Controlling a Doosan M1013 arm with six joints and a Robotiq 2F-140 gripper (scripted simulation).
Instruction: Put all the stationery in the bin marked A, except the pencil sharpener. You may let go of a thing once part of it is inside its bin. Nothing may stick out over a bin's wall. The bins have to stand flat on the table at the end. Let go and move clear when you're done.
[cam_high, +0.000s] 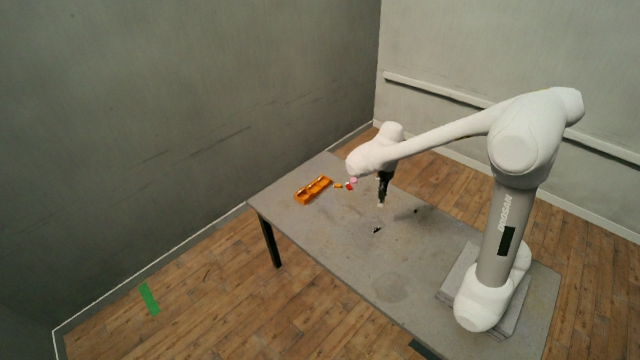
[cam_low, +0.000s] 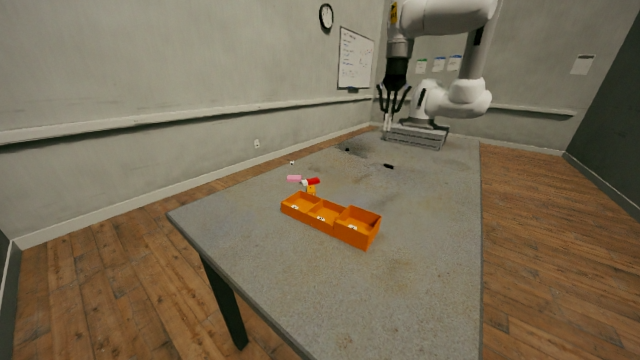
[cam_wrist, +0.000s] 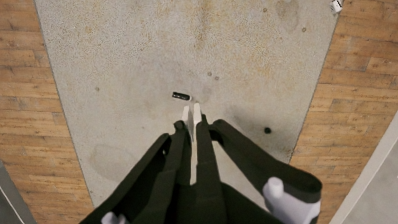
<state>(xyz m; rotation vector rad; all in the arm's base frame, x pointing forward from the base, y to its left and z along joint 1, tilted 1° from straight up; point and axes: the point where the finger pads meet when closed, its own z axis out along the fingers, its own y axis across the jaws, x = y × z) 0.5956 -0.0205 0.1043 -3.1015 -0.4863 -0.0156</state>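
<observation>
The bin is 450 mm ahead of my hand, 170 mm below it and 30 mm to the left of it. From my hand the other things lie so: small black object (190 mm below, 30 mm to the left, 10 mm behind); small red object (320 mm ahead, 190 mm below, 150 mm to the right); small orange-yellow block (380 mm ahead, 190 mm below, 90 mm to the right).
</observation>
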